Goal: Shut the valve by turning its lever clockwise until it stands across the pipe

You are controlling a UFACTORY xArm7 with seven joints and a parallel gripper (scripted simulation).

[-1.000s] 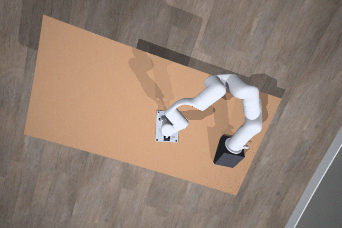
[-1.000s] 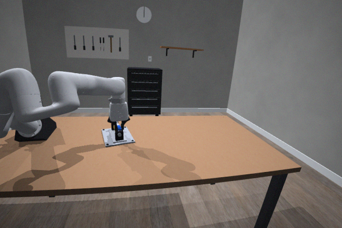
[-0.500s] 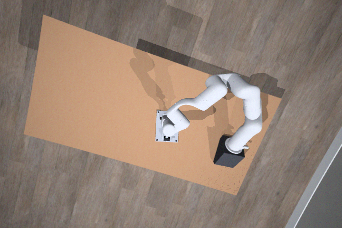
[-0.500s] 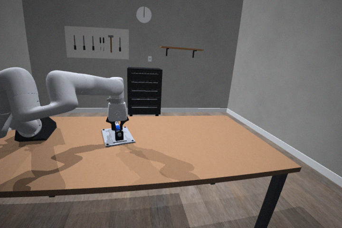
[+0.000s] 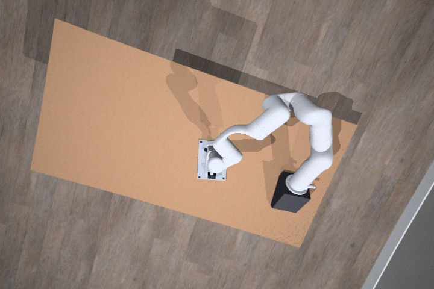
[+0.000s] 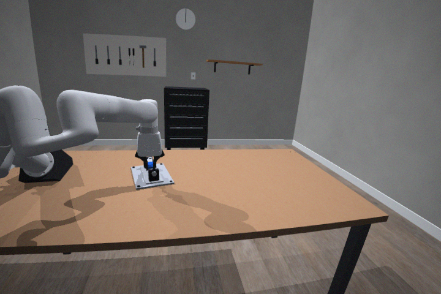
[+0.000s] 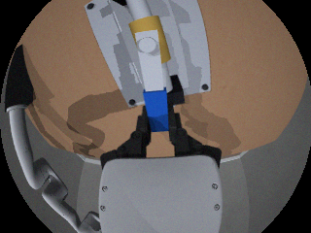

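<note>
Right now my hand is 50 mm to the right of the lever.
</note>
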